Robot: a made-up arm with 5 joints.
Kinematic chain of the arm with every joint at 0, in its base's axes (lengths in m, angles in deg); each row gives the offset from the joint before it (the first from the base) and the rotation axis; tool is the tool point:
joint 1: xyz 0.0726 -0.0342 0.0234 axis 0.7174 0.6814 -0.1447
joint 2: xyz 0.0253 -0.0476 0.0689 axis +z
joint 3: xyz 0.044 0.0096 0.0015 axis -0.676 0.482 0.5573
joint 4: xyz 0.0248 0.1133 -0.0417 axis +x
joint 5: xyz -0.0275 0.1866 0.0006 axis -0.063 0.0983 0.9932
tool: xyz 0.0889 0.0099 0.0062
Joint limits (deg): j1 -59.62..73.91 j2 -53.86..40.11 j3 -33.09..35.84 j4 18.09..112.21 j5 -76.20..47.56
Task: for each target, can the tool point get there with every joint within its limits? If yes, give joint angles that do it. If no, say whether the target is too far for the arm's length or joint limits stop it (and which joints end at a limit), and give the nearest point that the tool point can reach.
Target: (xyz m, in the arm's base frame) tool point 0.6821 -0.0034 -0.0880
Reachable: no: too far | nearest point 0.4879 -0.0446 -0.0518 | short by 0.202 m
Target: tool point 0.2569 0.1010 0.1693
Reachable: yes | joints 6.91 -10.13 28.09 77.52 3.56
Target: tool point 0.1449 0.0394 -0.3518
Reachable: no: joint limits stop it (at a limit: joint 1, joint 3, joint 4) | nearest point 0.0513 0.1066 -0.2362 | short by 0.163 m
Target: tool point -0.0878 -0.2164 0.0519
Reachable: no: joint limits stop it (at a limit: joint 1, joint 2, joint 3, joint 4) | nearest point 0.1652 -0.2969 0.0000 | short by 0.271 m
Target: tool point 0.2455 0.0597 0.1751
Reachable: yes | joints 21.30 4.86 -18.81 36.48 -60.57
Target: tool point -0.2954 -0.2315 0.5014
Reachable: no: too far | nearest point -0.0286 -0.0379 0.2891 | short by 0.392 m
